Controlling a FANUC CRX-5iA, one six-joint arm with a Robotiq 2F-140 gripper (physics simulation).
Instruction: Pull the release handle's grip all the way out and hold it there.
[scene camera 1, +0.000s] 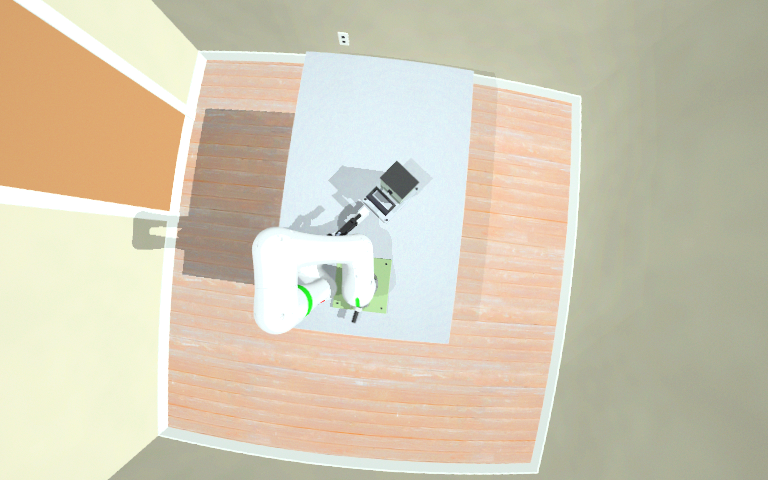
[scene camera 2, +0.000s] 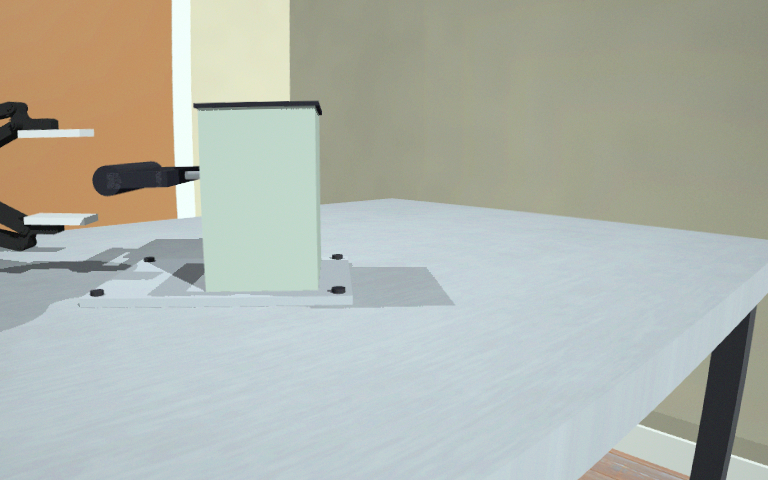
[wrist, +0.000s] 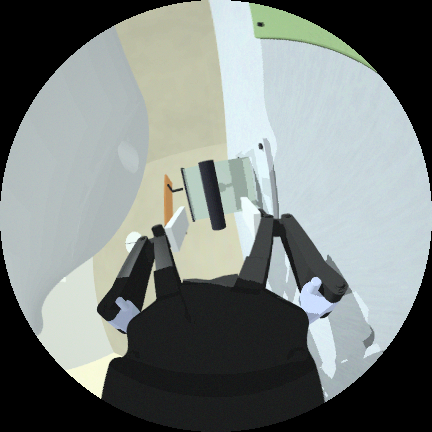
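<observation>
The release handle's black grip (scene camera 1: 377, 206) (scene camera 2: 127, 178) (wrist: 212, 195) is a bar that stands out sideways from a pale green housing (scene camera 2: 260, 198) (wrist: 196, 187) with a dark top. A short metal rod (scene camera 2: 192, 174) shows between grip and housing. The housing stands on a bolted light plate (scene camera 2: 215, 301). My gripper (scene camera 1: 363, 212) (scene camera 2: 95, 176) (wrist: 213, 210) is partly open and empty. In the second scene view its upper pad is above the grip's height and its lower pad below it, with gaps to both; the pad tips reach about the grip's outer edge.
The white arm (scene camera 1: 277, 283) (wrist: 75, 125) bends over a green mounting plate (scene camera 1: 382, 288) (wrist: 305, 32) on the grey table (scene camera 1: 396, 113) (scene camera 2: 453, 367). The lower pad is above the table top. Bolt heads stand up at the light plate's corners.
</observation>
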